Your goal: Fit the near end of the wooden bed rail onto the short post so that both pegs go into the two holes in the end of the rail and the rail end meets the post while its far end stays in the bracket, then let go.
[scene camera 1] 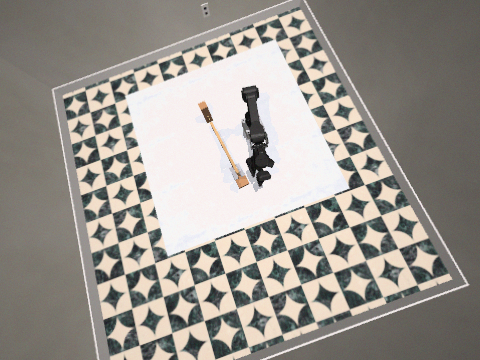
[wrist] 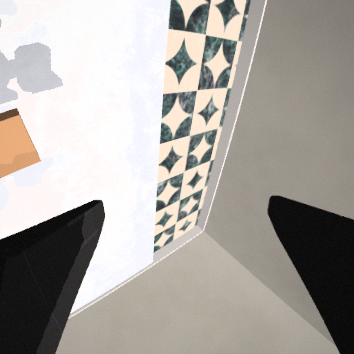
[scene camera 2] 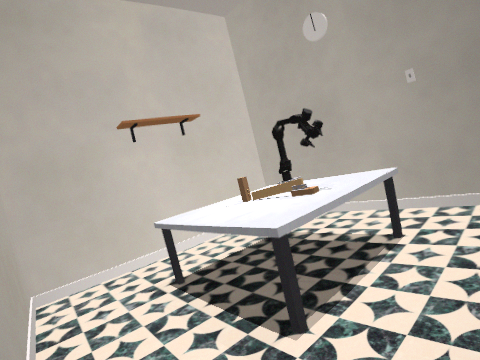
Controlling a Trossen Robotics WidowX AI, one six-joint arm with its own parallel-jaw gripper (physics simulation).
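Seen in the pictures: gripper, between the fingertips: (scene camera 1: 256,181) (wrist: 187,206) (scene camera 2: 318,141); arm's base, origin of its link: (scene camera 2: 287,180).
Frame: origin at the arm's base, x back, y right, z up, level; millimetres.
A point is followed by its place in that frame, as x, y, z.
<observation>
The wooden rail (scene camera 1: 225,147) @(-230, -106, 3) (scene camera 2: 274,189) @(-248, -92, -22) lies lengthwise between the short post and the orange-brown block. The short post (scene camera 1: 205,112) @(-279, 163, 53) (scene camera 2: 243,189) @(-302, 171, 13) stands upright at one end; a narrow gap shows between it and the rail end in scene camera 2. At the other end, the rail reaches grey bracket parts beside a low orange-brown block (scene camera 1: 242,181) @(-199, -360, -45) (scene camera 2: 305,191) @(-242, -345, -57). An orange-brown block (wrist: 16,145) @(-201, -371, -44), apparently the same one, shows at the left of the wrist view. Pegs and holes are too small to tell. My gripper (scene camera 1: 257,180) @(-130, -437, 220) (scene camera 2: 318,139) @(-130, -437, 220) (wrist: 187,206) @(-130, -437, 220) is open and empty, high above the table beside the bracket end.
The white table (scene camera 1: 190,210) @(-608, -423, -80) (scene camera 2: 225,220) @(-755, -194, -80) (wrist: 110,165) @(-309, -526, -80) carries the arm's base and the wooden parts. Its edge and the patterned floor show beyond the fingers in the wrist view. A wall shelf (scene camera 2: 159,121) hangs on the wall, away from the arm.
</observation>
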